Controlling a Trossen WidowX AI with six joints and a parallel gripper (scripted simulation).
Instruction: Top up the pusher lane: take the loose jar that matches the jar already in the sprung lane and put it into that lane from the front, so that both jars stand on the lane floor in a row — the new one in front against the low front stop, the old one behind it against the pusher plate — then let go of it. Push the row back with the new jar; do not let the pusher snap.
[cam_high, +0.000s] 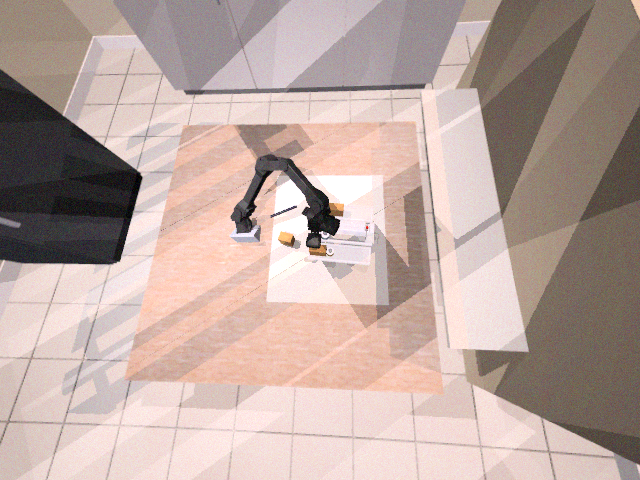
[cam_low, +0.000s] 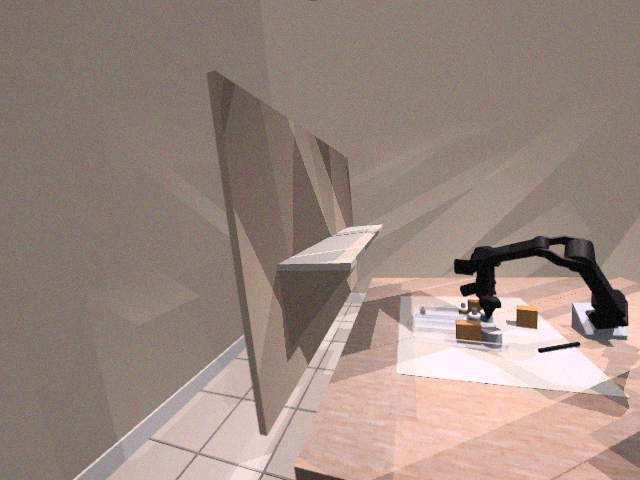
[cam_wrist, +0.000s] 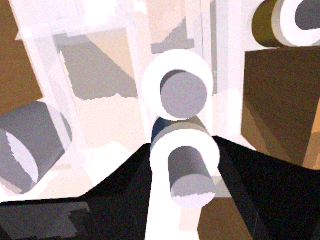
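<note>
The clear pusher lane is 140 mm ahead of my gripper tip, 30 mm below it and 10 mm to the right of it. Round my gripper tip: red mark: 230 mm ahead, 30 mm above, 10 mm to the right; wall shelf: 500 mm ahead, 320 mm above, 60 mm to the right; black stick: 150 mm to the left, 150 mm behind, 40 mm below.
</note>
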